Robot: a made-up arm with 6 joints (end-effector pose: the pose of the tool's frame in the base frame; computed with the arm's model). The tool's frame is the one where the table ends. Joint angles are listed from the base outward.
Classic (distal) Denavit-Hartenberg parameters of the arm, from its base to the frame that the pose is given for. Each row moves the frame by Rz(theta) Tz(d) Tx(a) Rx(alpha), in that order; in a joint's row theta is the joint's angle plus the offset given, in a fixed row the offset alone. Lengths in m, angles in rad.
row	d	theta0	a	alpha
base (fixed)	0	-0.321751	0.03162	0
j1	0.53	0.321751	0	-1.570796
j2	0	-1.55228	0.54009	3.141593
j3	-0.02	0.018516	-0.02	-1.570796
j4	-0.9	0	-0.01	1.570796
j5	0.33	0	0.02	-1.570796
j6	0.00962	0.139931	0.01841	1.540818
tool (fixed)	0.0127	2.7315	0	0
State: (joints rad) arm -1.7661 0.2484 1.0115 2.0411 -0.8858 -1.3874
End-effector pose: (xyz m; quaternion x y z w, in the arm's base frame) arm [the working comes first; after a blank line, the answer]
Working (the frame after each row of the table, in the pose's form):
after base (fixed): 0.0300 -0.0100 0.0000 0.0000 0.0000 -0.1602 0.9871
after j1: 0.0300 -0.0100 0.5300 -0.4489 0.5464 -0.5464 0.4489
after j2: 0.0024 -0.1497 1.0510 0.0253 -0.7067 -0.1620 0.6883
after j3: 0.0193 -0.1672 1.0365 -0.7105 -0.5837 -0.3036 0.2495
after j4: -0.1151 -0.8004 1.6618 -0.3393 0.2505 -0.1743 0.8898
after j5: 0.0792 -0.6471 1.8810 -0.8083 0.4382 -0.3238 0.2229
after j6: 0.0983 -0.6423 1.8875 -0.6602 -0.3573 -0.2010 0.6294

0.0960 -0.6299 1.8859 -0.4842 0.5736 0.5752 0.3249
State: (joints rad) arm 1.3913 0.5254 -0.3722 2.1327 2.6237 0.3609
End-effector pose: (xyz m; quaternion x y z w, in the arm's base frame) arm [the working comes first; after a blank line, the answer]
Working (the frame after each row of the table, in the pose's form):
after base (fixed): 0.0300 -0.0100 0.0000 0.0000 0.0000 -0.1602 0.9871
after j1: 0.0300 -0.0100 0.5300 -0.5428 -0.4532 0.4532 0.5428
after j2: 0.0799 0.2650 0.9921 0.6954 0.1281 0.6614 0.2502
after j3: 0.0574 0.2532 0.9797 0.2117 -0.2535 0.6049 0.7246
after j4: 0.1667 0.8079 0.2794 0.2114 -0.4376 -0.8729 0.0422
after j5: 0.0473 1.0525 0.4670 -0.8651 -0.0946 -0.3529 0.3435
after j6: 0.0680 1.0510 0.4683 -0.3256 -0.0908 -0.2698 0.9016

0.0681 1.0591 0.4781 -0.1552 0.3003 0.8278 0.4477
